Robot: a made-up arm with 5 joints. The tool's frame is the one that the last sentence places.
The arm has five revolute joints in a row. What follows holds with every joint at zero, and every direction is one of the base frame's. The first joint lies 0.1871 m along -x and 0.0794 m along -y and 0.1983 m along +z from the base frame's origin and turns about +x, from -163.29 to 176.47 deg. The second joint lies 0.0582 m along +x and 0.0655 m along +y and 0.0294 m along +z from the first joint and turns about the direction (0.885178, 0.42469, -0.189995), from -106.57 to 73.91 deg. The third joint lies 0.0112 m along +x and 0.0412 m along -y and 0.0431 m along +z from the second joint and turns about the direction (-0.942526, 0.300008, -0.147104), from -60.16 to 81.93 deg. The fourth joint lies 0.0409 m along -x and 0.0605 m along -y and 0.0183 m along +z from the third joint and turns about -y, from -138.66 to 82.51 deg. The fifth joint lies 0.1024 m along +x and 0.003 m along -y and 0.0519 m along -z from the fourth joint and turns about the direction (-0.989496, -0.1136, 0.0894), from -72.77 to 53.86 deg. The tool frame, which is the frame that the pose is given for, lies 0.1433 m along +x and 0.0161 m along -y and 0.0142 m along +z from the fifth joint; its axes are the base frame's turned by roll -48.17, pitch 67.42 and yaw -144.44 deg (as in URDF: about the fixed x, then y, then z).
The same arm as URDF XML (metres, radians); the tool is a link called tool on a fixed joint. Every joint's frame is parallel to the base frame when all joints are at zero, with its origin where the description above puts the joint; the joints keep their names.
<robot name="arm">
  <joint name="joint 1" type="revolute">
    <parent link="base_link"/>
    <child link="link1"/>
    <origin xyz="-0.1871 -0.0794 0.1983"/>
    <axis xyz="1 0 0"/>
    <limit lower="-2.8499" upper="3.0800"/>
  </joint>
  <joint name="joint 2" type="revolute">
    <parent link="link1"/>
    <child link="link2"/>
    <origin xyz="0.0582 0.0655 0.0294"/>
    <axis xyz="0.885178 0.42469 -0.189995"/>
    <limit lower="-1.8600" upper="1.2900"/>
  </joint>
  <joint name="joint 3" type="revolute">
    <parent link="link2"/>
    <child link="link3"/>
    <origin xyz="0.0112 -0.0412 0.0431"/>
    <axis xyz="-0.942526 0.300008 -0.147104"/>
    <limit lower="-1.0500" upper="1.4299"/>
  </joint>
  <joint name="joint 4" type="revolute">
    <parent link="link3"/>
    <child link="link4"/>
    <origin xyz="-0.0409 -0.0605 0.0183"/>
    <axis xyz="0 -1 0"/>
    <limit lower="-2.4201" upper="1.4401"/>
  </joint>
  <joint name="joint 5" type="revolute">
    <parent link="link4"/>
    <child link="link5"/>
    <origin xyz="0.1024 -0.0030 -0.0519"/>
    <axis xyz="-0.989496 -0.1136 0.0894"/>
    <limit lower="-1.2701" upper="0.9400"/>
  </joint>
  <joint name="tool_joint" type="fixed">
    <parent link="link5"/>
    <child link="tool"/>
    <origin xyz="0.1433 -0.0161 0.0142" rpy="-0.8407 1.1767 -2.5210"/>
  </joint>
  <link name="base_link"/>
  <link name="link1"/>
  <link name="link2"/>
  <link name="link3"/>
  <link name="link4"/>
  <link name="link5"/>
  <link name="tool"/>
</robot>

